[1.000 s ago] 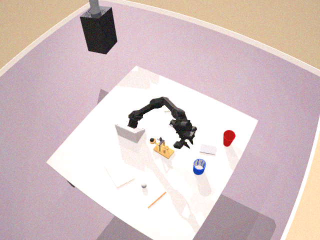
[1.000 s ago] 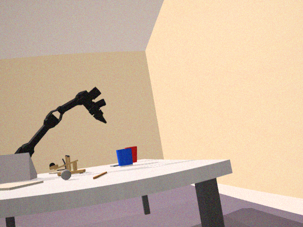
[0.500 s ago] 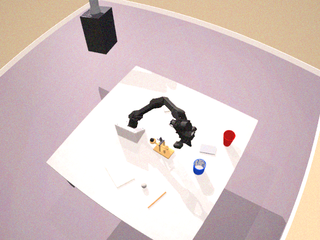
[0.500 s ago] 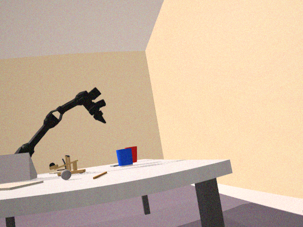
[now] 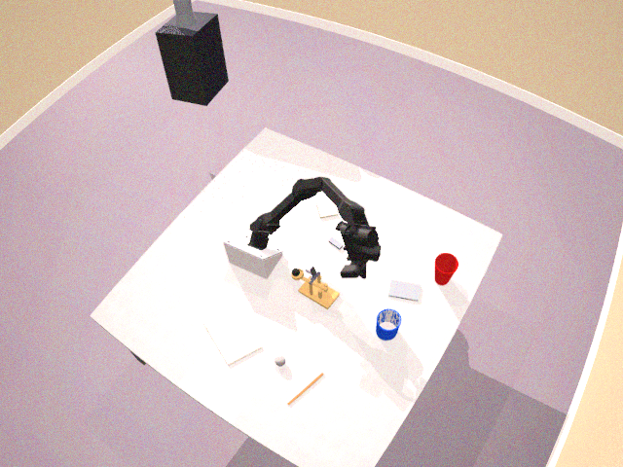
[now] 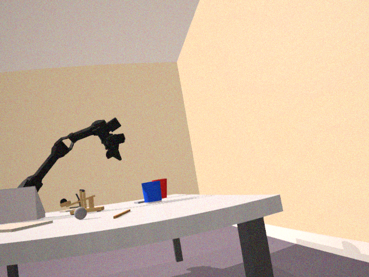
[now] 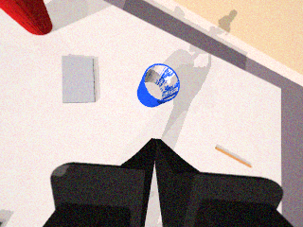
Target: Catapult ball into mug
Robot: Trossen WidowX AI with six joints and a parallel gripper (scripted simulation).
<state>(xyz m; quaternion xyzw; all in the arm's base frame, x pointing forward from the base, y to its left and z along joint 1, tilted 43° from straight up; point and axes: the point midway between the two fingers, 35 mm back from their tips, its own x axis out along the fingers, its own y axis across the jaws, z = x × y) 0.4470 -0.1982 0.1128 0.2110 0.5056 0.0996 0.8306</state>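
Right now my gripper tip is 28 cm past the small black ball, 17 cm above it and 3 cm to the right of it. The rest, counted from my gripper tip: grey flat plate (22 cm below, 14 cm to the left, 13 cm ahead); then blue mug (20 cm below, 12 cm ahead, 6 cm to the right); then wooden catapult (21 cm behind, 18 cm below, 3 cm to the left).
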